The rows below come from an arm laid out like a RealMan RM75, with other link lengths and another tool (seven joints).
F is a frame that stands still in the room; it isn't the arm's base.
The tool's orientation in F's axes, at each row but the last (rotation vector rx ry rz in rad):
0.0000, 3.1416, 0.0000
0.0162, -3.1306, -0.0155
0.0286, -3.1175, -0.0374
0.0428, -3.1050, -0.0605
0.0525, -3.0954, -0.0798
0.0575, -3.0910, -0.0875
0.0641, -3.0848, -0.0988
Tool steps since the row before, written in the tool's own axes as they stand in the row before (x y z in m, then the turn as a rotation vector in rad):
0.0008, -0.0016, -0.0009, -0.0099, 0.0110, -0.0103
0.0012, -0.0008, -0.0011, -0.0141, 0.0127, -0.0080
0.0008, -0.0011, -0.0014, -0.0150, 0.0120, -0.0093
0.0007, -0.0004, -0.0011, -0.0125, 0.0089, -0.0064
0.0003, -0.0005, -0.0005, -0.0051, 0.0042, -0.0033
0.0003, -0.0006, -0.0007, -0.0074, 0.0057, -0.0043
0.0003, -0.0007, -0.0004, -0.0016, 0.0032, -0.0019
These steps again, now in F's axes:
-0.0008, -0.0016, 0.0009, 0.0099, 0.0110, 0.0103
-0.0012, -0.0008, 0.0011, 0.0141, 0.0128, 0.0080
-0.0007, -0.0011, 0.0014, 0.0150, 0.0121, 0.0092
-0.0006, -0.0005, 0.0011, 0.0125, 0.0090, 0.0063
-0.0003, -0.0005, 0.0005, 0.0051, 0.0042, 0.0033
-0.0002, -0.0006, 0.0007, 0.0074, 0.0057, 0.0043
-0.0002, -0.0007, 0.0004, 0.0016, 0.0031, 0.0020

